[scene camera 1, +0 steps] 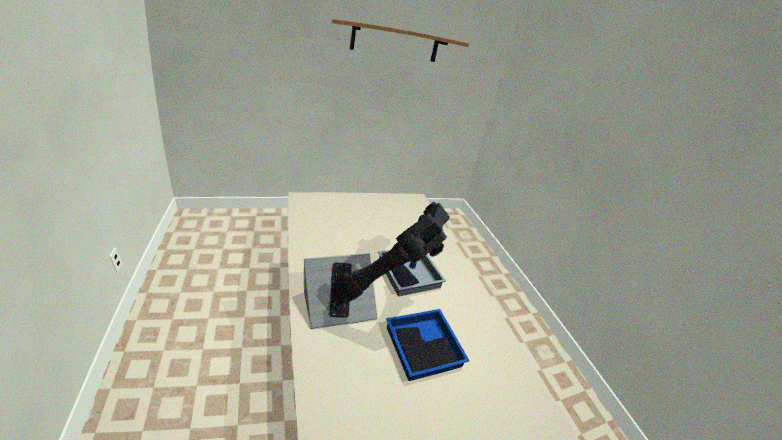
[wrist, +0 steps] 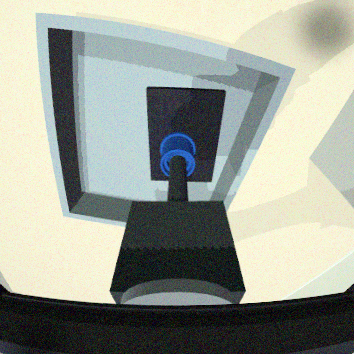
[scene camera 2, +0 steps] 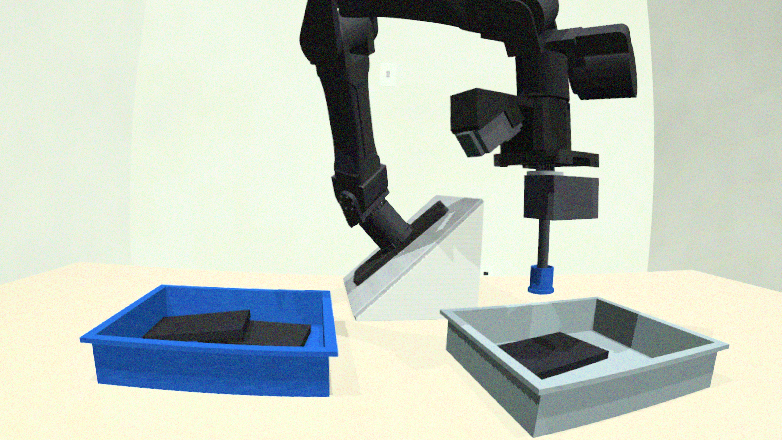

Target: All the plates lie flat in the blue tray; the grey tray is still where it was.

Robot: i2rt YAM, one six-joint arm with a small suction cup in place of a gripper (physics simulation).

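Frame: origin at the arm's base, x ahead, y left, z up, level; millimetres.
Where they show: end effector, tool point: (scene camera 1: 412, 266) (wrist: 177, 147) (scene camera 2: 540, 291); arm's base, origin of the base link: (scene camera 1: 340, 289) (scene camera 2: 401, 244).
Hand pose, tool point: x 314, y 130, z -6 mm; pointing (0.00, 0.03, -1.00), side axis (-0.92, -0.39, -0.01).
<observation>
Things, the pixels of their centre, and the offset from my tool point. Level surfaces: height alone.
- grey tray, body centre: (scene camera 2: 575, 349) (wrist: 151, 148) (scene camera 1: 410, 270) dx +16, dy +45, dz -64 mm
- blue tray, body centre: (scene camera 2: 227, 332) (scene camera 1: 425, 343) dx -27, dy -342, dz -64 mm
- lower dark plate, body centre: (scene camera 2: 256, 335) (scene camera 1: 411, 342) dx -71, dy -319, dz -81 mm
- cream table, its level: dz -89 mm
My gripper, a blue suction cup (scene camera 1: 413, 263) (scene camera 2: 541, 280) (wrist: 177, 156), hangs above the grey tray (scene camera 1: 421, 288) (scene camera 2: 628, 392) (wrist: 150, 34) with nothing on it. A dark plate (scene camera 1: 405, 276) (scene camera 2: 555, 352) (wrist: 185, 110) lies flat in the grey tray, below the cup and apart from it. The blue tray (scene camera 1: 437, 367) (scene camera 2: 213, 369) holds dark plates. In scene camera 2, one dark plate (scene camera 2: 199, 325) is tilted, partly resting on a lower dark plate (scene camera 2: 281, 333). Where the plates overlap in scene camera 1 is hard to tell.
The arm stands on a sloped grey base block (scene camera 1: 319, 290) (scene camera 2: 432, 290) behind and between the trays. Both trays stand on a cream table (scene camera 1: 349, 394). A wooden shelf (scene camera 1: 399, 31) hangs on the far wall, well away from the arm.
</observation>
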